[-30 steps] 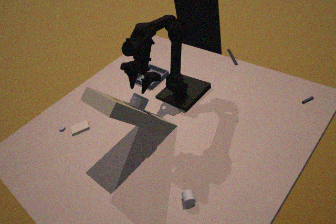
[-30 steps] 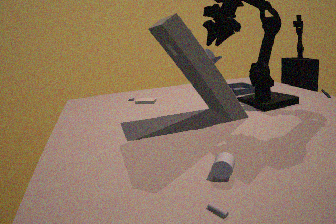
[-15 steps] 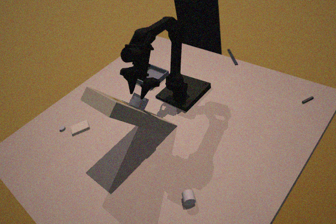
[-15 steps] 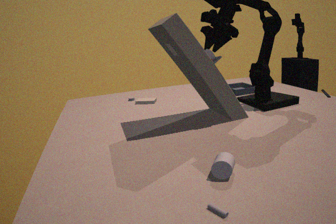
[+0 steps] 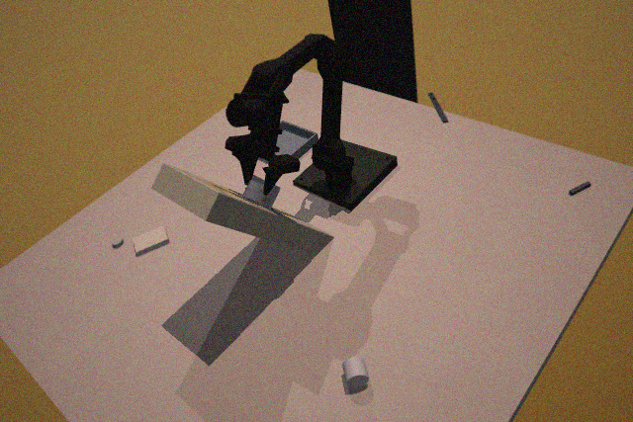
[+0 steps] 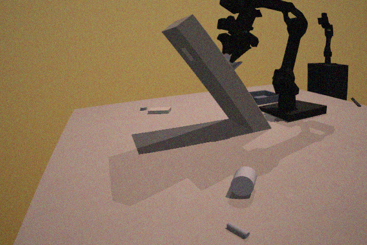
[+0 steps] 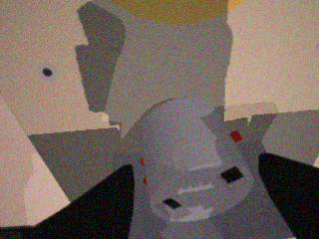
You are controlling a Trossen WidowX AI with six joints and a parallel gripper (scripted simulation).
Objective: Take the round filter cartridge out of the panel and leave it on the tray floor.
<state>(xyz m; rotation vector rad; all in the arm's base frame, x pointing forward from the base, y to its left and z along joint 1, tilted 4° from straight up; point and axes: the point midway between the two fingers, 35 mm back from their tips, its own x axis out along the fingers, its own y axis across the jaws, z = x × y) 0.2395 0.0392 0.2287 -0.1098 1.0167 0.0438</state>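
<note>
Now: gripper tip 4 cm above the small blue-grey plate and 1 cm past it. Also, from my gripper tip: pale block: 32 cm to the right, 21 cm below, 19 cm ahead; then white round filter cartridge: right at my gripper tip; then blue-grey square tray: 31 cm to the right, 30 cm behind, 21 cm below.
</note>
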